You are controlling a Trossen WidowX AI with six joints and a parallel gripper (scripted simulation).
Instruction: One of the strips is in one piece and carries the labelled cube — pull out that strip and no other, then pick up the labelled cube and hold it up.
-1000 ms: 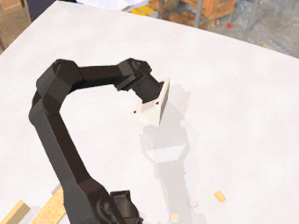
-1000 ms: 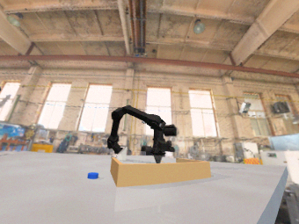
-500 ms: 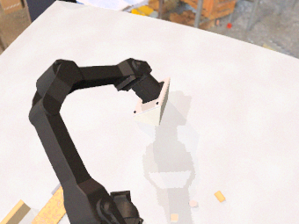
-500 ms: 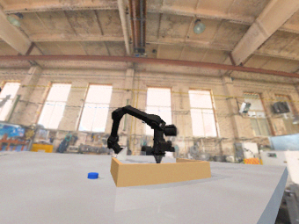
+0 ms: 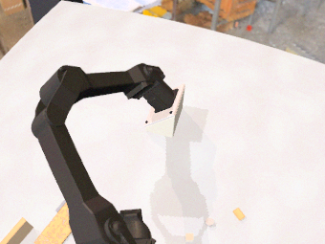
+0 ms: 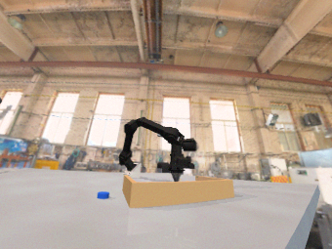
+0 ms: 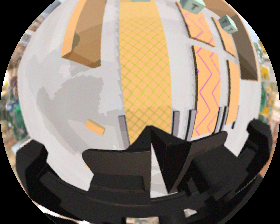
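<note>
The yellow strip lies 100 mm ahead of my gripper tip and 30 mm to the right of it. Round my gripper tip: blue disc 90 mm ahead, 350 mm to the right.
</note>
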